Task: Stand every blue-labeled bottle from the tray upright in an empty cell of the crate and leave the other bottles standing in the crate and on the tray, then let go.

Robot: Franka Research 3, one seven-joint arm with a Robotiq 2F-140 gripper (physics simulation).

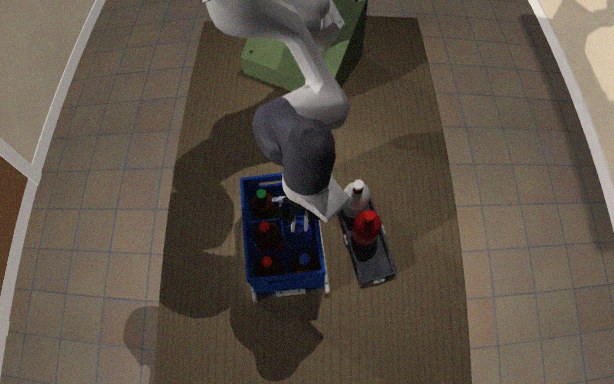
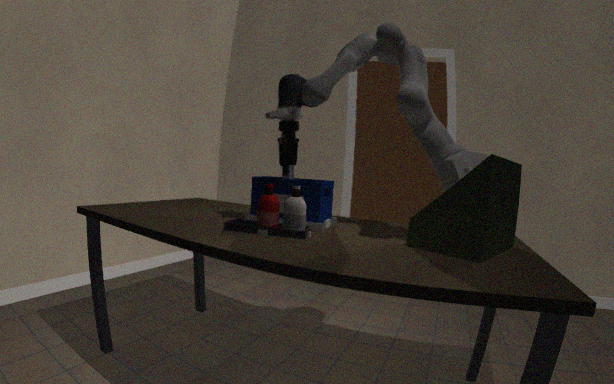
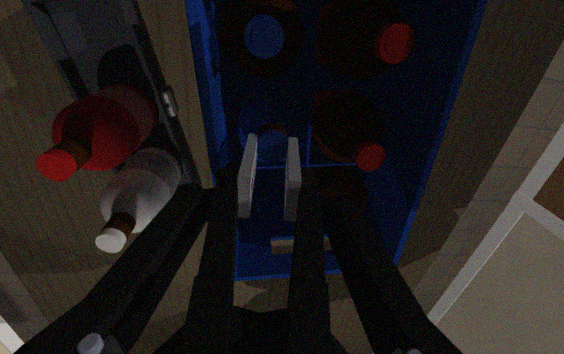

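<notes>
My gripper [image 1: 300, 222] [image 2: 288, 173] [image 3: 272, 151] points down into the blue crate [image 1: 287, 284] [image 2: 317, 202] [image 3: 216, 90] and is shut on the cap of a blue-labeled bottle [image 3: 273, 146]. That bottle is upright in the middle cell of the tray-side column; its base is hidden. Another blue-capped bottle [image 1: 304, 259] [image 3: 264, 36] stands in the end cell of the same column. A red bottle [image 1: 367, 227] [image 2: 269, 210] [image 3: 97, 132] and a white bottle [image 1: 357, 198] [image 2: 294, 210] [image 3: 137, 192] stand on the dark tray [image 1: 376, 270] [image 2: 240, 226] [image 3: 102, 27].
The crate's other column holds two red-capped bottles [image 1: 266, 262] [image 1: 264, 228] and a green-capped bottle [image 1: 261, 194]. The crate cell nearest the robot base on the tray side is partly hidden by the arm. A green block [image 1: 270, 60] [image 2: 465, 215] stands under the robot.
</notes>
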